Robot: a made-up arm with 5 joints.
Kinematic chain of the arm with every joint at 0, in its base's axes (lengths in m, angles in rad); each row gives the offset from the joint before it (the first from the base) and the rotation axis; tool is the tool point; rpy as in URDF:
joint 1: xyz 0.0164 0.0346 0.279 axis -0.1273 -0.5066 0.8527
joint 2: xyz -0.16 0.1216 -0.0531 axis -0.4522 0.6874 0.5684
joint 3: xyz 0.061 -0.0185 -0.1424 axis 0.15 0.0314 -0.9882
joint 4: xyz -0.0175 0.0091 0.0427 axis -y
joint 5: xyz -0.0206 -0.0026 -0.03 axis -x
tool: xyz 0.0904 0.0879 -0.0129 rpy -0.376 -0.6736 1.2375
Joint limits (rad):
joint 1: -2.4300..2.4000
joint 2: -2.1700..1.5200
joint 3: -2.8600..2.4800
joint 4: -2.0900..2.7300
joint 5: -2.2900..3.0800
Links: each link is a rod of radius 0.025 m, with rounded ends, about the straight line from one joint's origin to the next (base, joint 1, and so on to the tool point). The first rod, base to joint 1, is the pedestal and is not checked.
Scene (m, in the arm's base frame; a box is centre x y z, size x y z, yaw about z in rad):
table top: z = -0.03
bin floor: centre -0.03 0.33 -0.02 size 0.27 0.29 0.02 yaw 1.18
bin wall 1: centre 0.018 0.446 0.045 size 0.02 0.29 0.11 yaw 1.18
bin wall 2: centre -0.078 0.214 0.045 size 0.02 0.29 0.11 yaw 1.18
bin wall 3: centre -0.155 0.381 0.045 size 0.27 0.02 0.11 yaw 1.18
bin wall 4: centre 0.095 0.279 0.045 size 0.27 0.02 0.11 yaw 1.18
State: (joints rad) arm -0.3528 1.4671 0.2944 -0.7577 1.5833
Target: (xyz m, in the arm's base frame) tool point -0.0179 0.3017 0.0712
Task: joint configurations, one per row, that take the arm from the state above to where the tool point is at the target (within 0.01 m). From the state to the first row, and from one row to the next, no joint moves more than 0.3 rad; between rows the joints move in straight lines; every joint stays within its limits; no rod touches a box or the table.
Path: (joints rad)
1: -0.6231 1.3152 0.4254 -0.5905 1.6128
2: -0.8933 1.1633 0.5564 -0.4233 1.6423
3: -1.1636 1.0114 0.6874 -0.2561 1.6719
4: -1.4339 0.8595 0.8185 -0.0889 1.7014
5: -1.7041 0.7075 0.9495 0.0784 1.7309
6: -1.9744 0.5556 1.0805 0.2456 1.7604
7: -1.7378 0.4324 0.9921 0.0096 1.5583
8: -1.5012 0.3091 0.9037 -0.2264 1.3561
9: -1.2647 0.1858 0.8152 -0.4624 1.1540
10: -1.0281 0.0625 0.7268 -0.6984 0.9518

